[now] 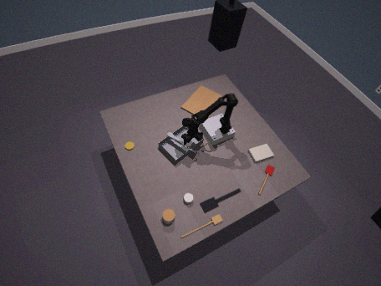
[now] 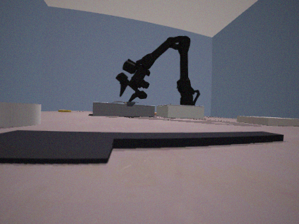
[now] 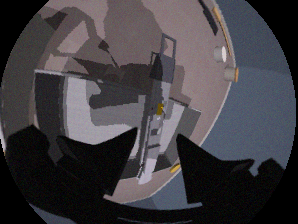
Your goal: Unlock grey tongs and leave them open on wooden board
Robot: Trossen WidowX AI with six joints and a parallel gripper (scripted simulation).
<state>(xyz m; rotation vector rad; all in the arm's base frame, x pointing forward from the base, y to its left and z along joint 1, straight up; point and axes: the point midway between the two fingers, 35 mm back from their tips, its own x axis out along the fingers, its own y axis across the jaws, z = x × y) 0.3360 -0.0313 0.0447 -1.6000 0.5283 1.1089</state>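
Now: the yellow lock piece 1 cm behind my gripper tip, 3 cm to the left of it and 2 cm below it. Also, from my gripper tip: white cylinder: 19 cm ahead, 36 cm to the left, 6 cm below; roasting tin: 1 cm ahead, 5 cm to the right, 5 cm below; black spatula: 48 cm to the left, 8 cm below.
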